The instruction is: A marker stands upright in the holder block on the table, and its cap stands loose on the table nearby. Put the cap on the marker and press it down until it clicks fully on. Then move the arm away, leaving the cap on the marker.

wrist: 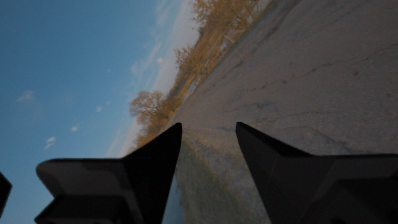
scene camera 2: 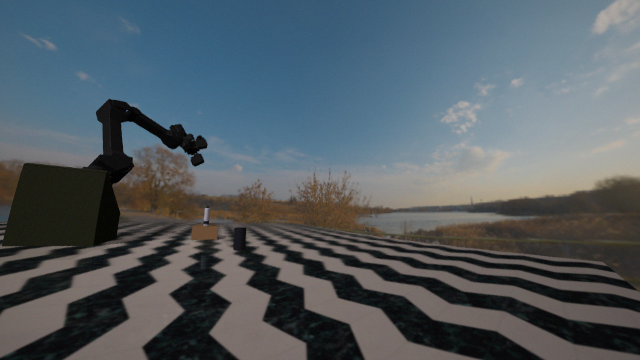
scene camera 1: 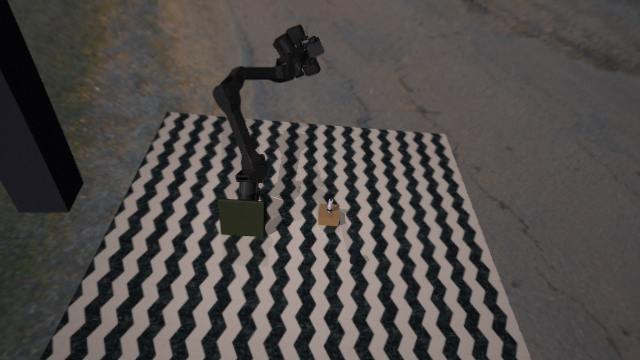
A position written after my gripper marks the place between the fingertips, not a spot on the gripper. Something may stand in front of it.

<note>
In view: my gripper [scene camera 1: 309, 42].
My gripper is seen too in the wrist view [wrist: 208, 126].
</note>
